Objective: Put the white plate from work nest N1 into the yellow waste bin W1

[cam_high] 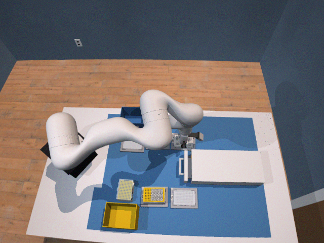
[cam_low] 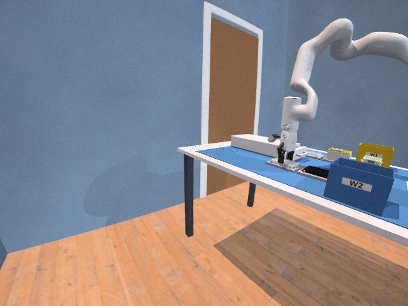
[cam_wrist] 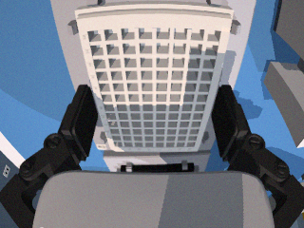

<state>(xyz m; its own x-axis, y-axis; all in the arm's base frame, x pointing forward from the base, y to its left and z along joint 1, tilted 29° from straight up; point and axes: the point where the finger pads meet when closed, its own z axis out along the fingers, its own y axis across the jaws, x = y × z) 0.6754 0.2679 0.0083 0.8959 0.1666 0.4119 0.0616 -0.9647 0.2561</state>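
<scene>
My gripper is now 1 cm above the white plate. Also, from my hand: black plate: 17 cm behind, 2 cm to the right, 1 cm below; cooler drawer: 17 cm to the right, 15 cm ahead, 1 cm below; grey nest: 3 cm below.
</scene>
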